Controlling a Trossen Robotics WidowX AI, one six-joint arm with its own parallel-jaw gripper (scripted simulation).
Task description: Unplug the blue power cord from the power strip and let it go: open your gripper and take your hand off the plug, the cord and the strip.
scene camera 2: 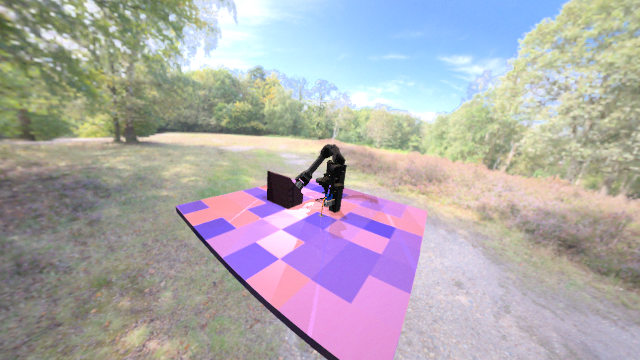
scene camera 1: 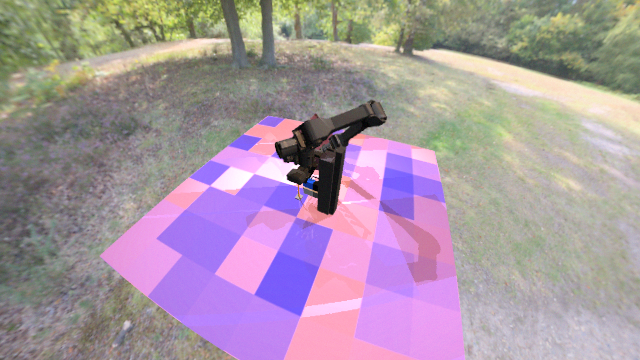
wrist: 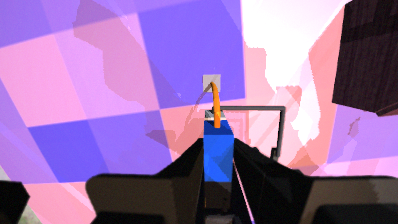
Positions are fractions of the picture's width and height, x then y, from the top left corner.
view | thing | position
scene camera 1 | my gripper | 0.48, 0.50
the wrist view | my gripper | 0.55, 0.64
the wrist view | blue plug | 0.55, 0.64
